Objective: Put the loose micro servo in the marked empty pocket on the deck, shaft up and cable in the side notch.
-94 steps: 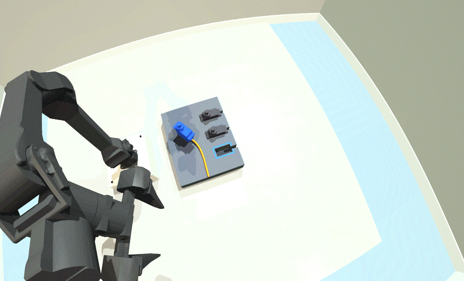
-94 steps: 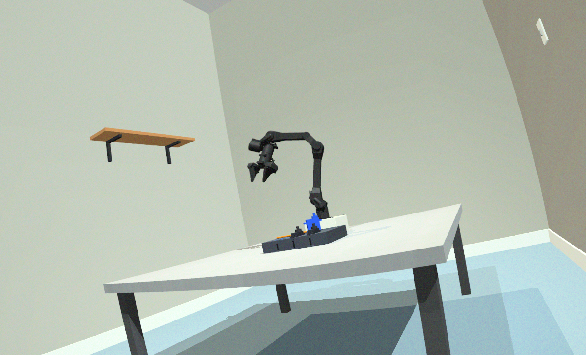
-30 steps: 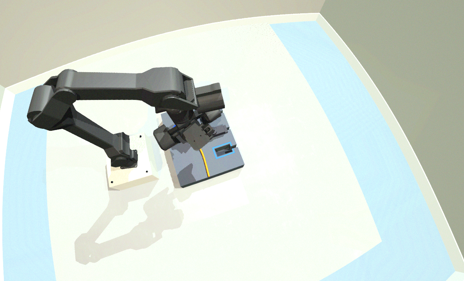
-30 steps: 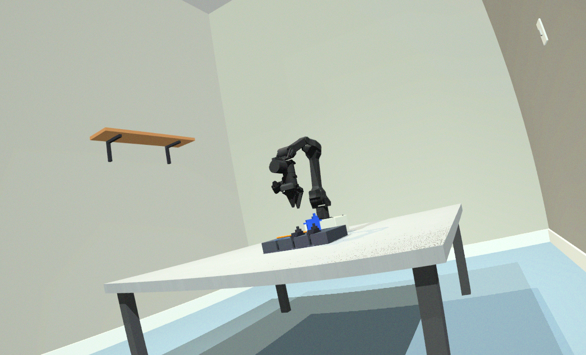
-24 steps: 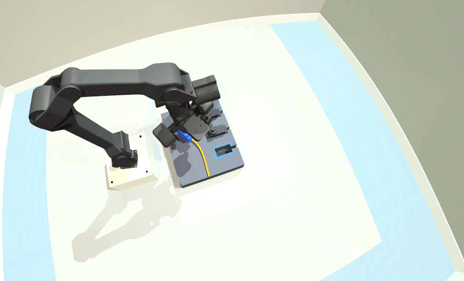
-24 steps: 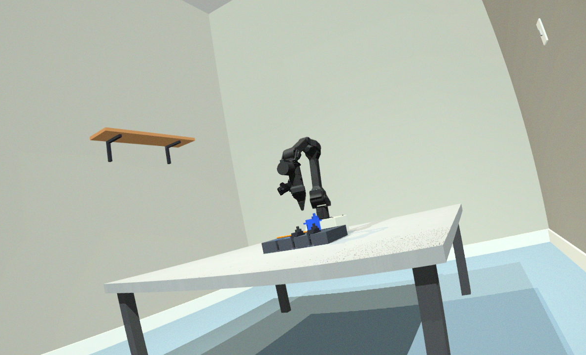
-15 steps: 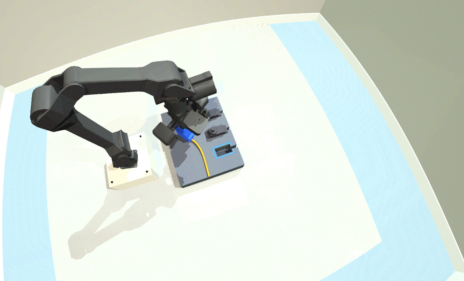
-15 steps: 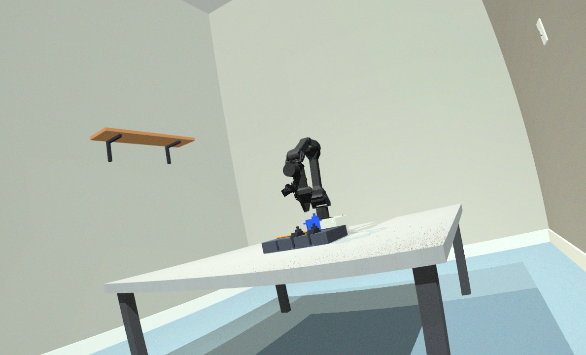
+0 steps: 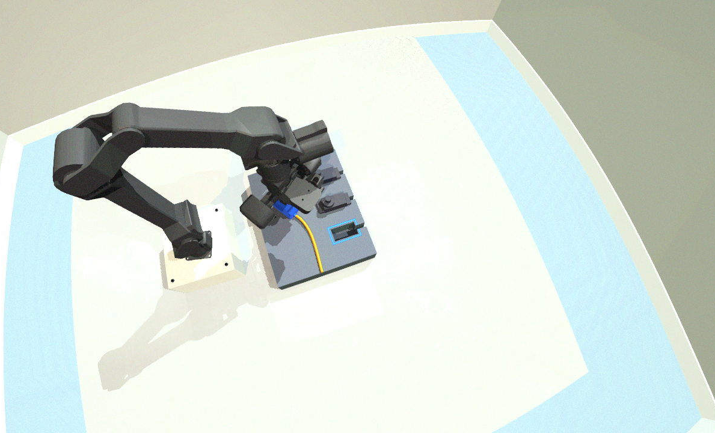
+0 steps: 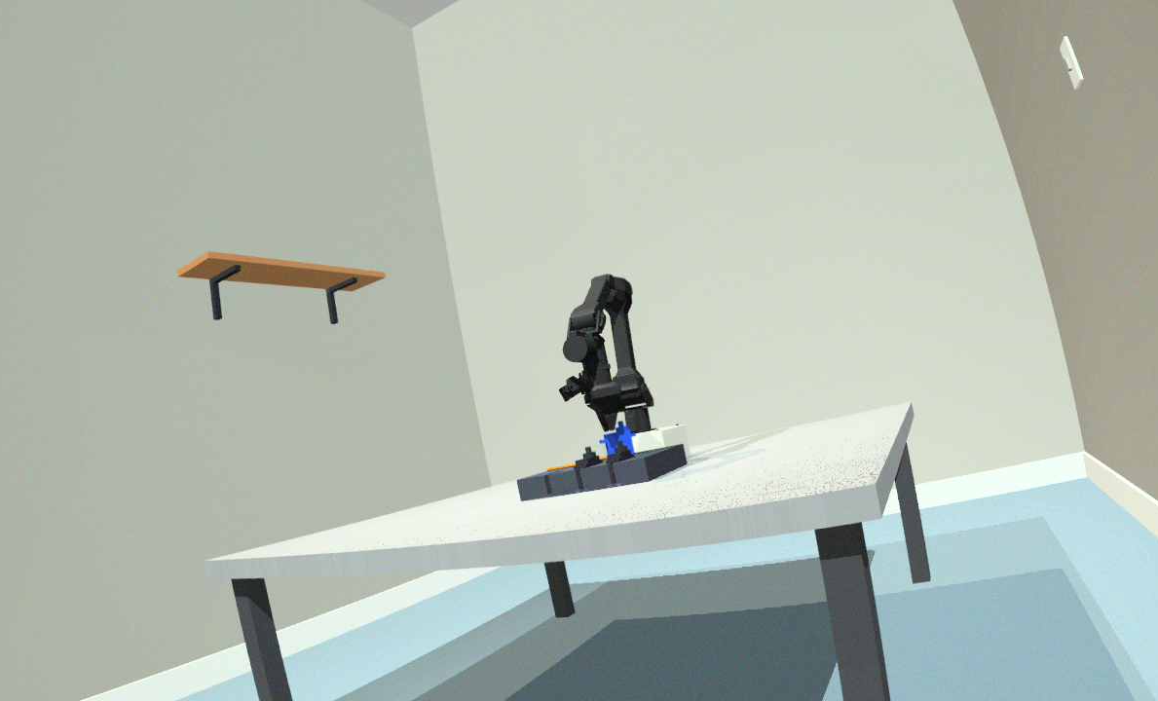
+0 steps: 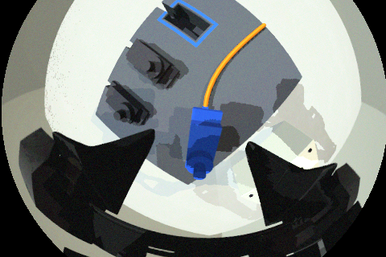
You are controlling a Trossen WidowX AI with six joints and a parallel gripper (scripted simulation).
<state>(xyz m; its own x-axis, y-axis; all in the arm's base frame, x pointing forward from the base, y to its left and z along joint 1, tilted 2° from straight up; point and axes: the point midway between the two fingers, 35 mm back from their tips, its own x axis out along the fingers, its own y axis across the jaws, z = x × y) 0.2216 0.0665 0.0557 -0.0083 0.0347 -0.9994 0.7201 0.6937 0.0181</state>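
My gripper tip is 9 cm above the dark grey deck and 2 cm to the left of it.
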